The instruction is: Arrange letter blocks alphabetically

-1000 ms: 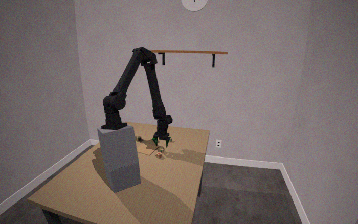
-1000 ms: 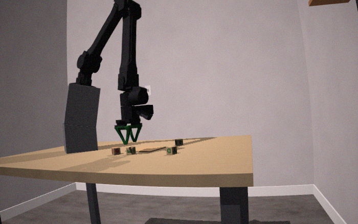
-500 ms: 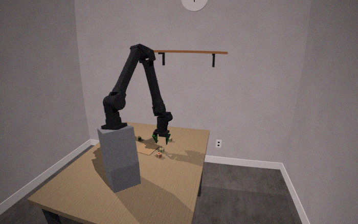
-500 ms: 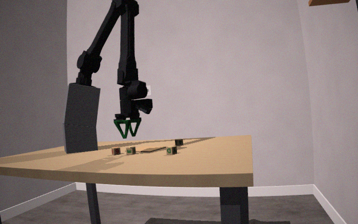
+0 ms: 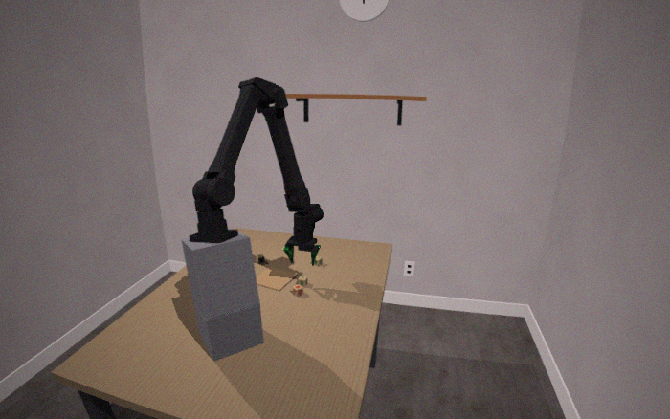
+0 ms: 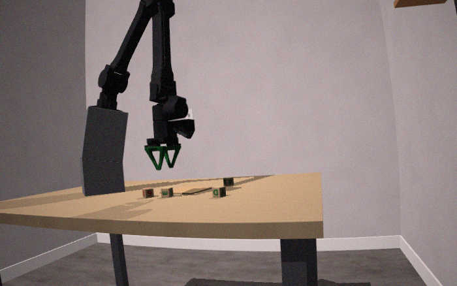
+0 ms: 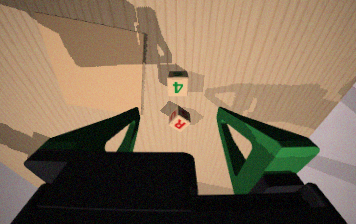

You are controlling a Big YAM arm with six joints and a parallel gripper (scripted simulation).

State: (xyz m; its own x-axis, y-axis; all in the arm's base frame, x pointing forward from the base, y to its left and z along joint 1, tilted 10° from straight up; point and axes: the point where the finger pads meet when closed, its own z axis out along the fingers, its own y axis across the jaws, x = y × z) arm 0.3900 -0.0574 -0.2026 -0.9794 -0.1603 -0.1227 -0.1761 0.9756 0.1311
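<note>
My hand is 26 cm to the right of the dark block, 9 cm short of it and 8 cm above it. Round my hand: pale mat (13 cm to the left, 10 cm below, 1 cm behind); then green-lettered block (18 cm ahead, 8 cm below, 2 cm to the left).
</note>
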